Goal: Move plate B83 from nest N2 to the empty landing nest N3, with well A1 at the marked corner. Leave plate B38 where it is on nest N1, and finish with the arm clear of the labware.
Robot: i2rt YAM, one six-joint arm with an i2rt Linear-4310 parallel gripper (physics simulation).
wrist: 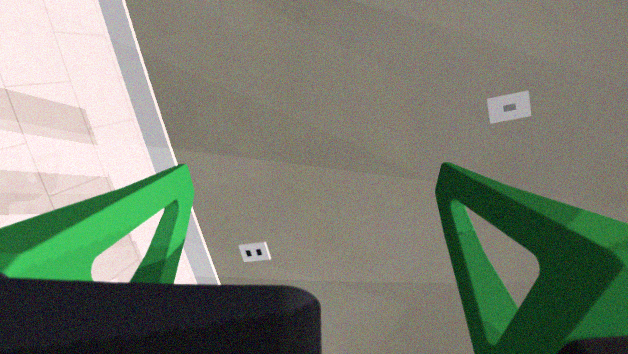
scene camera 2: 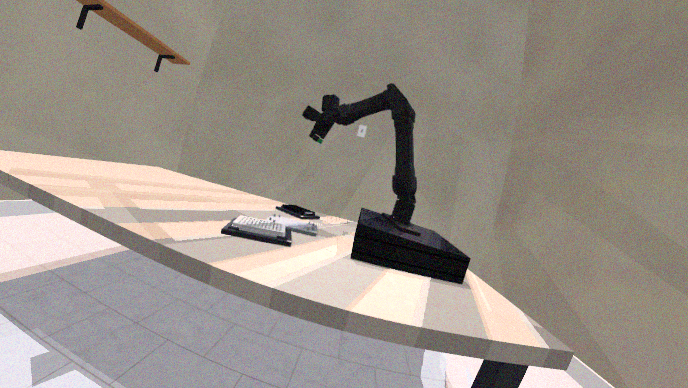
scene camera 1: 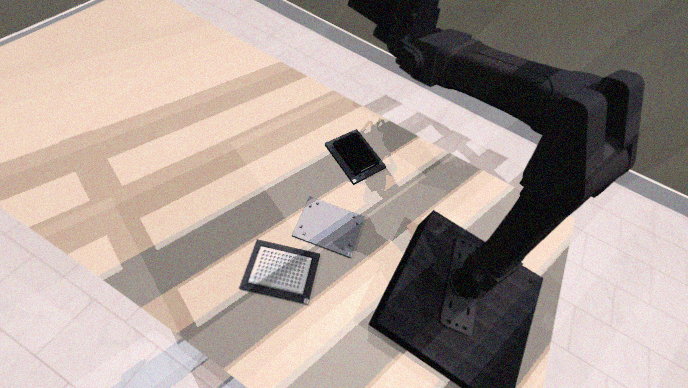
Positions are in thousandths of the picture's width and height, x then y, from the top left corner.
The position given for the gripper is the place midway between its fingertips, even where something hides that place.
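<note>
A grey nest plate (scene camera 1: 469, 579) is part of the scene, and the gripper (wrist: 501, 501) is open, with nothing held in it.
</note>
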